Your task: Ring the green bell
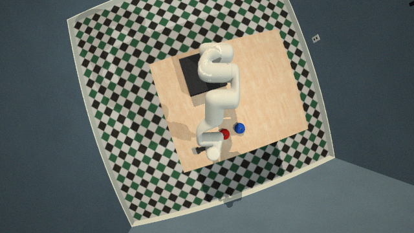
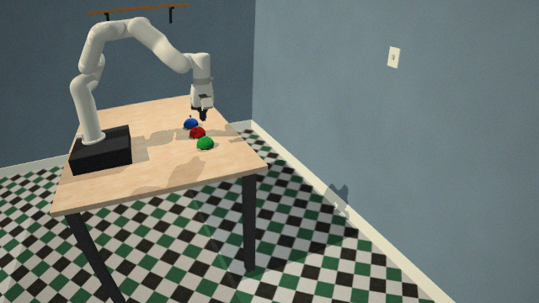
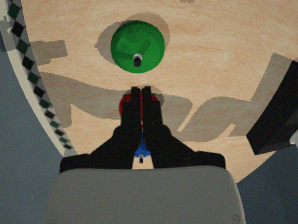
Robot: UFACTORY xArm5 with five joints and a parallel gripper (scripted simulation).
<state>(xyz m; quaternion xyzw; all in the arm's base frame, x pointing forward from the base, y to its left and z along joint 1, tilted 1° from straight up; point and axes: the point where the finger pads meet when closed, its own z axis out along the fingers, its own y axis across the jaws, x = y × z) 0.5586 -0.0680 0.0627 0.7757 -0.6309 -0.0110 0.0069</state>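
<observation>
My hand is 11 cm above the green bell. Round my hand: blue bell 25 cm to the left, 11 cm below, 5 cm behind; red bell 13 cm to the left, 11 cm below, 2 cm behind.
</observation>
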